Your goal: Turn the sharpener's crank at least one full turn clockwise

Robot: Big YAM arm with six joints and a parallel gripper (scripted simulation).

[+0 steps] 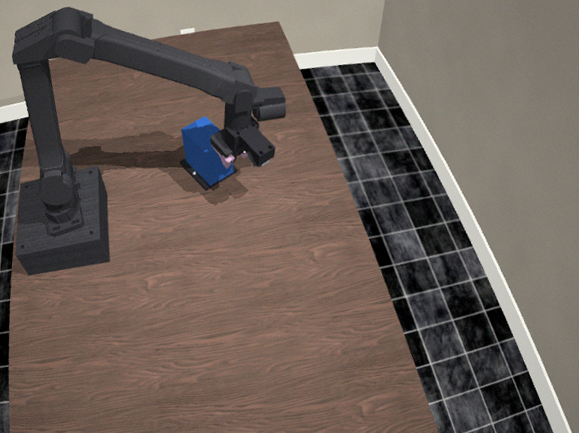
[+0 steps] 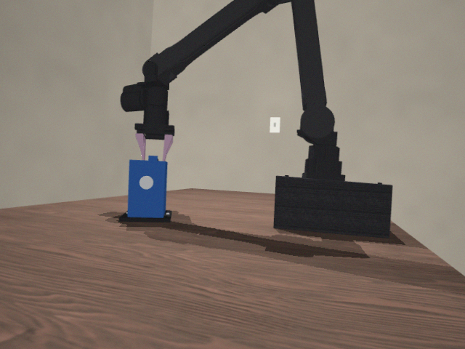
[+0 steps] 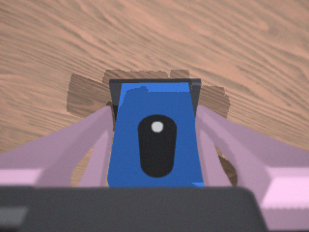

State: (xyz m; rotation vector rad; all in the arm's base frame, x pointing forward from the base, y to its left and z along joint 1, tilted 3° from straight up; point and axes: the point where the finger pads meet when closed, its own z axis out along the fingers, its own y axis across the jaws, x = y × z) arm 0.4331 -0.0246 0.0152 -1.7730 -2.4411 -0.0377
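Now: the black crank handle 20 mm to the left of my hand and 10 mm behind it.
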